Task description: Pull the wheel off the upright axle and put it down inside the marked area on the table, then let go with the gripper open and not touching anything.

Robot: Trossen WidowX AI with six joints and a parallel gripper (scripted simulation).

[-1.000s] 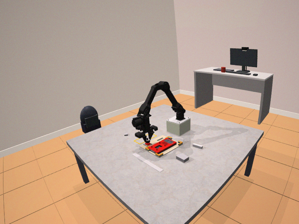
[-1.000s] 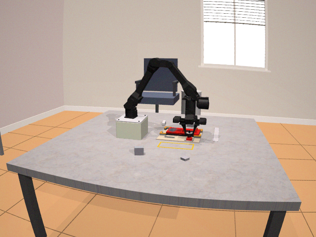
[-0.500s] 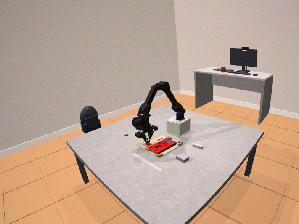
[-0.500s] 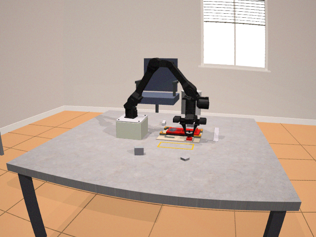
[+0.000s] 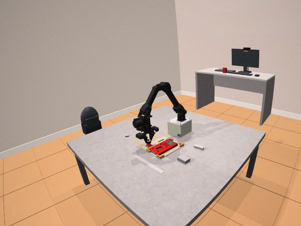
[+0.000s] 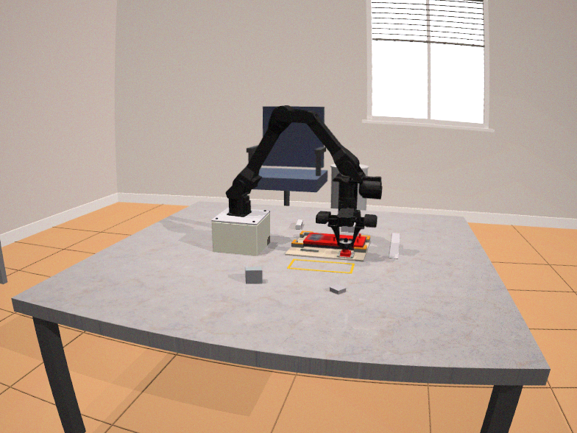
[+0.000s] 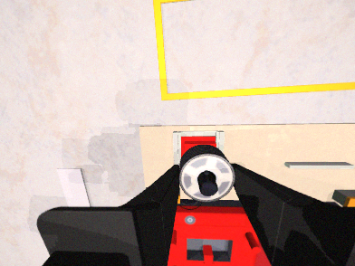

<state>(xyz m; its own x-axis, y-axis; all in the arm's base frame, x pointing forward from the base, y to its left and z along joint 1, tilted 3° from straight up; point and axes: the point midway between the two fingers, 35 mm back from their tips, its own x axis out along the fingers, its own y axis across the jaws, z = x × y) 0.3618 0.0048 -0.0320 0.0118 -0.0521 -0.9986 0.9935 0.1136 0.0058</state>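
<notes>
The wheel lies right at my gripper tip. The rest, counted from my gripper tip: axle right at my gripper tip; white strip 18 cm to the left, 14 cm ahead, 4 cm below.
</notes>
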